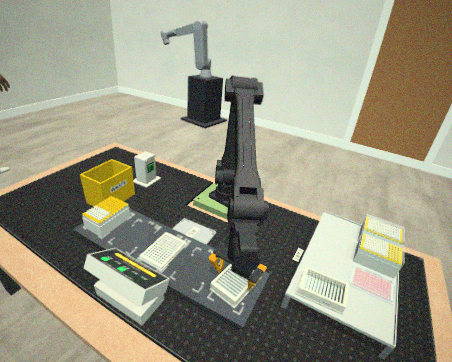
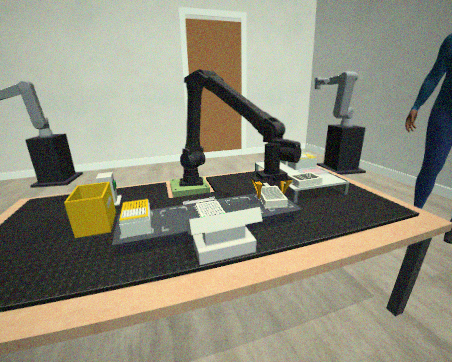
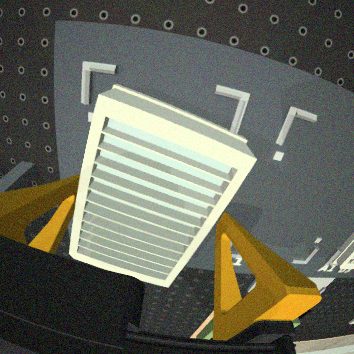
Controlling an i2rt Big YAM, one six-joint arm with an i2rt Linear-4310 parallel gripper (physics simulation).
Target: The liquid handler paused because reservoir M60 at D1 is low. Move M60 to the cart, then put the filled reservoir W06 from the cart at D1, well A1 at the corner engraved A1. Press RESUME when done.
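Where they show: gripper, fingertip midpoint: (image 1: 234,280) (image 2: 270,196) (image 3: 152,201); arm's base, link origin: (image 1: 224,198) (image 2: 191,183).
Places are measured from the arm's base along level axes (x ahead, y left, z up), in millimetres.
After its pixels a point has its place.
The white ribbed reservoir (image 1: 229,285) {z 55, x 375, y 307 mm} (image 2: 273,195) {z 63, x 364, y 312 mm} (image 3: 158,189) {z 56, x 364, y 306 mm} stands on the grey deck plate (image 1: 189,273) {z 32, x 405, y 186 mm} (image 3: 168,60) {z 32, x 431, y 327 mm} at its right end, skewed inside the white corner marks. My gripper (image 1: 237,269) (image 2: 271,188) {z 51, x 350, y 306 mm} (image 3: 152,201) {z 51, x 350, y 306 mm} is open, lowered over it, with one orange finger on each long side and a gap showing on both sides. A second ribbed reservoir (image 1: 323,289) {z 68, x 226, y 515 mm} (image 2: 306,178) {z 73, x 239, y 509 mm} lies on the white cart (image 1: 332,244) {z 44, x 5, y 472 mm} (image 2: 336,182) {z 42, x 238, y 662 mm} to the right. A small white box with a green button (image 1: 145,168) {z 71, x 153, y -339 mm} (image 2: 107,179) {z 104, x 160, y -352 mm} stands at the far left.
A yellow waste bin (image 1: 106,179) {z 44, x 303, y -416 mm} (image 2: 89,208) {z 86, x 401, y -335 mm}, a yellow tip box (image 1: 106,215) {z 95, x 460, y -139 mm}, a white well plate (image 1: 163,250) {z 42, x 402, y 71 mm} and the handler console (image 1: 125,271) {z 112, x 555, y 110 mm} (image 2: 224,233) {z 55, x 572, y 95 mm} stand to the left. Stacked tip boxes (image 1: 382,244) {z 114, x -19, y 607 mm} and a pink plate (image 1: 372,283) {z 58, x 101, y 624 mm} share the cart.
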